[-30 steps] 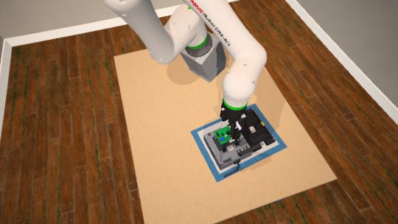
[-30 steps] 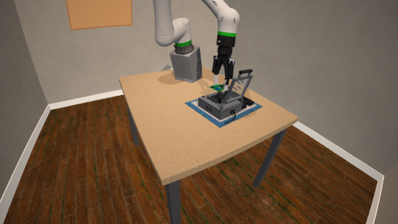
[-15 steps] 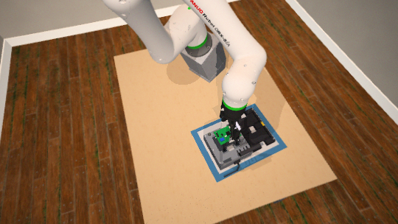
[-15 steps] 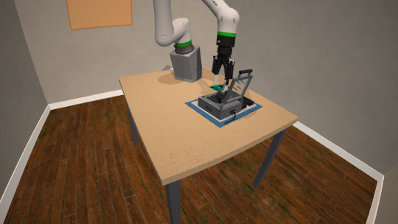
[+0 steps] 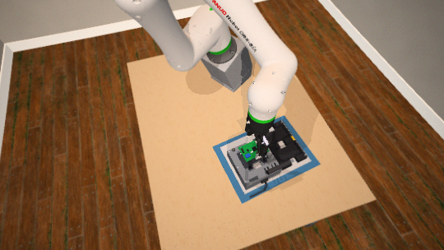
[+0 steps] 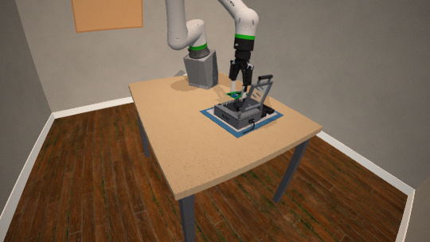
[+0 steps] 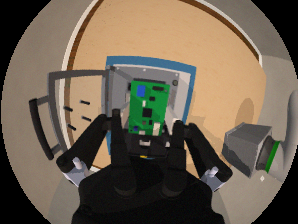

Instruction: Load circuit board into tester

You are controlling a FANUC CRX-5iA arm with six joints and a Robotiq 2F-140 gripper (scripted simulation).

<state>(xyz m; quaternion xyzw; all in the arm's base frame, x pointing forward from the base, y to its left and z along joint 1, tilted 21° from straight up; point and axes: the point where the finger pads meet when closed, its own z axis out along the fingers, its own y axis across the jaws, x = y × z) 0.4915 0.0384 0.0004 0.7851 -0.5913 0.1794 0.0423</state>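
My hand is 40 mm to the right of the tester, 40 mm above it and 20 mm short of it. The rest, counted from my hand: circuit board: 20 mm below; tester lid: 120 mm ahead, 30 mm to the left, 30 mm above.
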